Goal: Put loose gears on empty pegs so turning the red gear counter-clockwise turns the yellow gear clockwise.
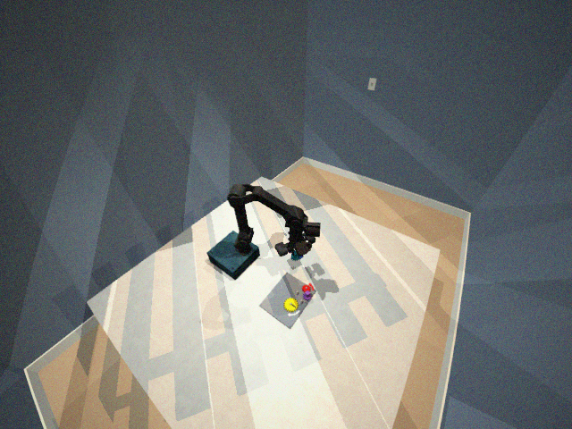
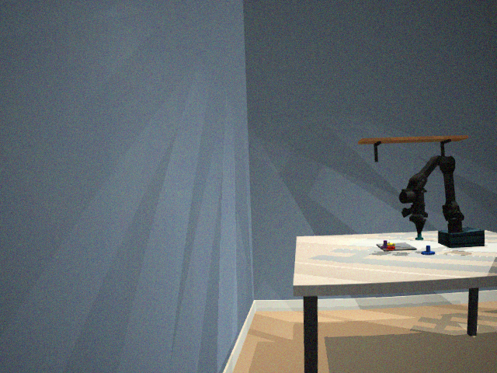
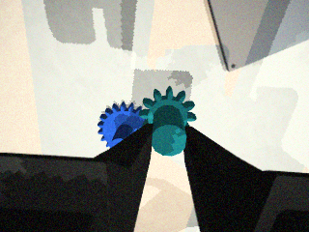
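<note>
The purple gear is 140 mm ahead of my gripper tip, 120 mm to the right of it and 60 mm below it. The rest, counted from my gripper tip: teal gear: 10 mm below; then red gear: 120 mm ahead, 90 mm to the right, 70 mm below; then blue gear: 70 mm below, 60 mm to the left, 20 mm behind.
</note>
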